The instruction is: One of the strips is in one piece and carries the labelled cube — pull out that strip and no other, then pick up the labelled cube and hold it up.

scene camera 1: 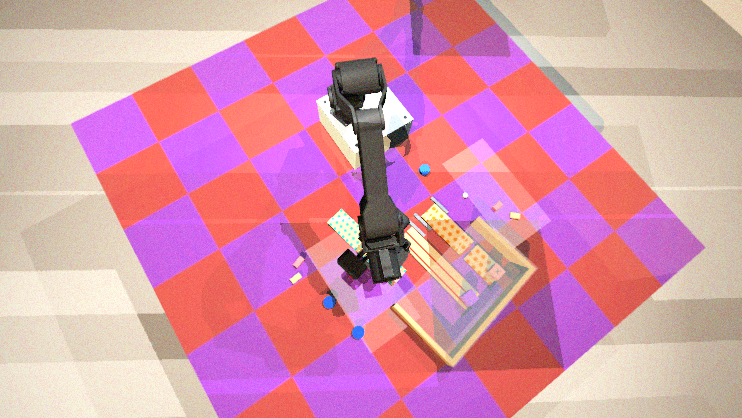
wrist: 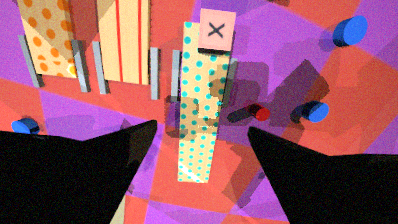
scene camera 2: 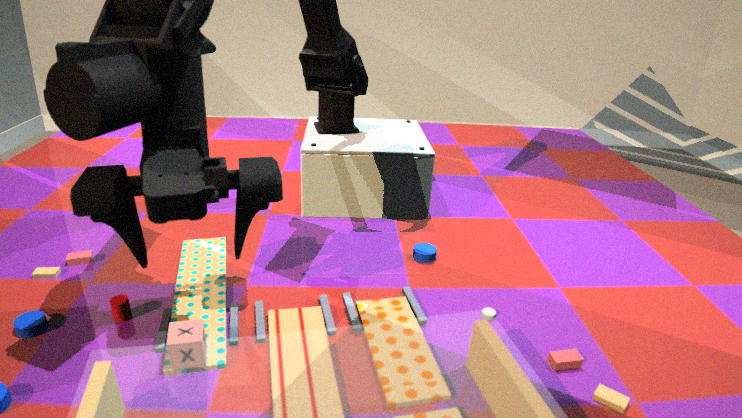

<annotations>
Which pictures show my gripper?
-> Scene camera 1, the wrist view and scene camera 2: all of them.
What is my gripper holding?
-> Nothing.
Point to a teal-dotted strip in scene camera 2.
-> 200,293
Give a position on a teal-dotted strip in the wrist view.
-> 203,80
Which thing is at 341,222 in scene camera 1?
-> A teal-dotted strip.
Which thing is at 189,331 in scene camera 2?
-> A labelled cube.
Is my gripper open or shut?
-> Open.
</annotations>
